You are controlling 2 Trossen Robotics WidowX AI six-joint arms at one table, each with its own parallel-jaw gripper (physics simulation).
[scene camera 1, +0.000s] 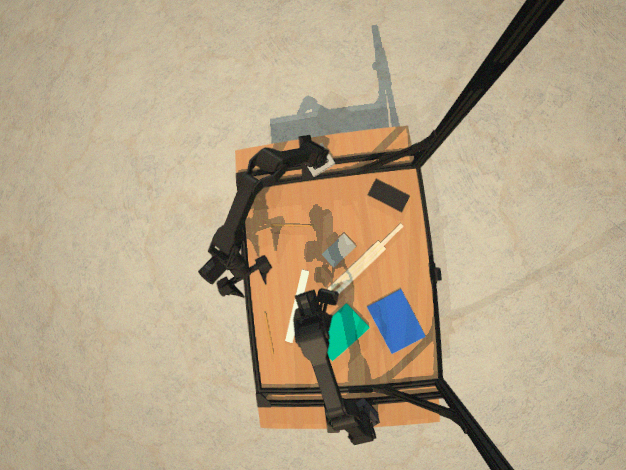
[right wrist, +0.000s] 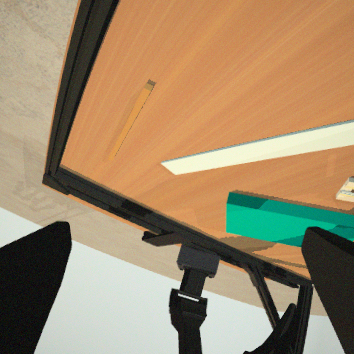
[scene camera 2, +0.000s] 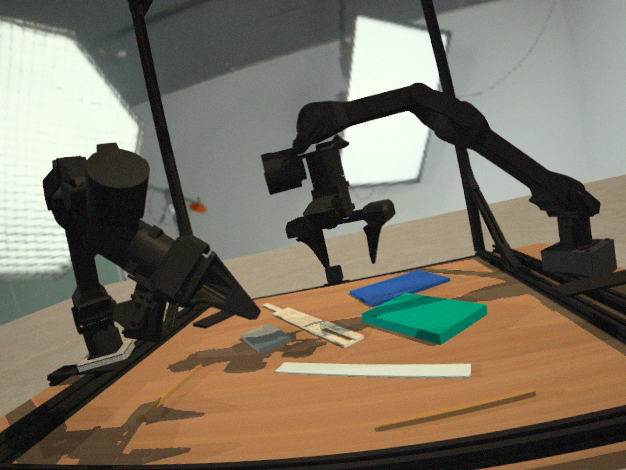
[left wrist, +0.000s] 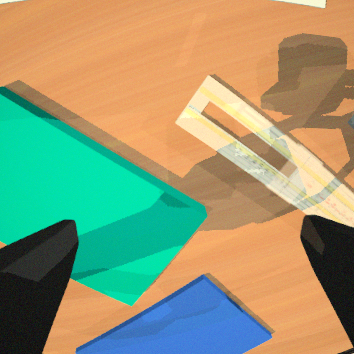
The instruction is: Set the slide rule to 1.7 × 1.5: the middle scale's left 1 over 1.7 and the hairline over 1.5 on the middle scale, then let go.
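The cream slide rule lies flat and slantwise on the table; a corner of it shows in the right wrist view. Its middle scale sticks out at one end, and the other end of the frame shows an open slot. The markings are too small to read, and I cannot tell where the hairline is. My left gripper is open and empty, above the slotted end and the green block. My right gripper is open and empty, raised near the table's edge.
A green block and a blue slab lie near the rule. A grey block, black block and white strip lie around it.
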